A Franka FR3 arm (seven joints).
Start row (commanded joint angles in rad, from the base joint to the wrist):
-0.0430, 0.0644, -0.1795, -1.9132, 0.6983, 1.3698, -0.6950
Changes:
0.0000, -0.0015, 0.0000, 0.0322, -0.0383, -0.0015, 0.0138
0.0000, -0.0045, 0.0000, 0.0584, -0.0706, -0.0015, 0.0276
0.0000, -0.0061, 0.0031, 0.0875, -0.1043, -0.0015, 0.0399
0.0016, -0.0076, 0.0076, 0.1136, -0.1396, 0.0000, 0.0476
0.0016, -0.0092, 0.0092, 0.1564, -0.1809, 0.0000, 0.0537
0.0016, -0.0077, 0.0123, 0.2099, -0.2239, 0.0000, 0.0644
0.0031, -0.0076, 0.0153, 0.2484, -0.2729, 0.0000, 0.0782
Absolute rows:
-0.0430, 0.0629, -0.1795, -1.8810, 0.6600, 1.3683, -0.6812
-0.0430, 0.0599, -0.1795, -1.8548, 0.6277, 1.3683, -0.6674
-0.0430, 0.0583, -0.1764, -1.8257, 0.5940, 1.3683, -0.6551
-0.0414, 0.0568, -0.1719, -1.7996, 0.5587, 1.3698, -0.6474
-0.0414, 0.0552, -0.1703, -1.7568, 0.5174, 1.3698, -0.6413
-0.0414, 0.0567, -0.1672, -1.7033, 0.4744, 1.3698, -0.6306
-0.0399, 0.0568, -0.1642, -1.6648, 0.4254, 1.3698, -0.6168

